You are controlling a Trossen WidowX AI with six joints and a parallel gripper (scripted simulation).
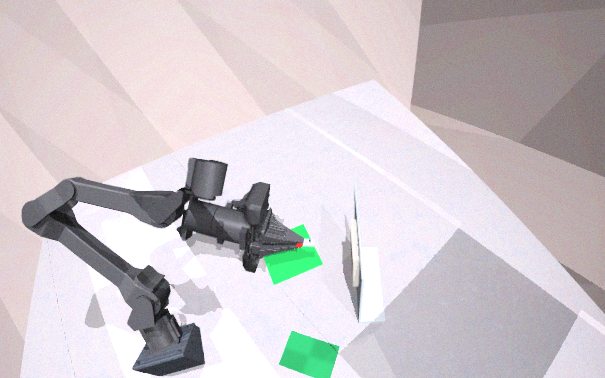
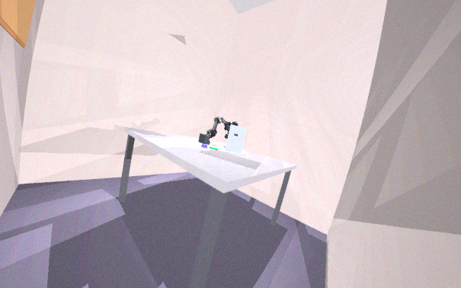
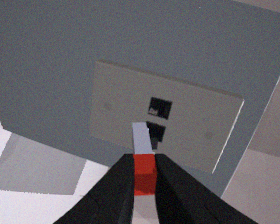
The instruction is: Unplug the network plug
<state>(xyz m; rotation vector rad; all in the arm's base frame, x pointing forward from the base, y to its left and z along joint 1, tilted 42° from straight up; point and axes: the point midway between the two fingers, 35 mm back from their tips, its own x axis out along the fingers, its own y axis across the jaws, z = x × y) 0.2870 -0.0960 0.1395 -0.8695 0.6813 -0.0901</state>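
My gripper tip is now 80 mm short of the upright panel, 70 mm to the left of it and 70 mm above it. From my gripper tip the other things lie so: network plug (10 mm ahead).
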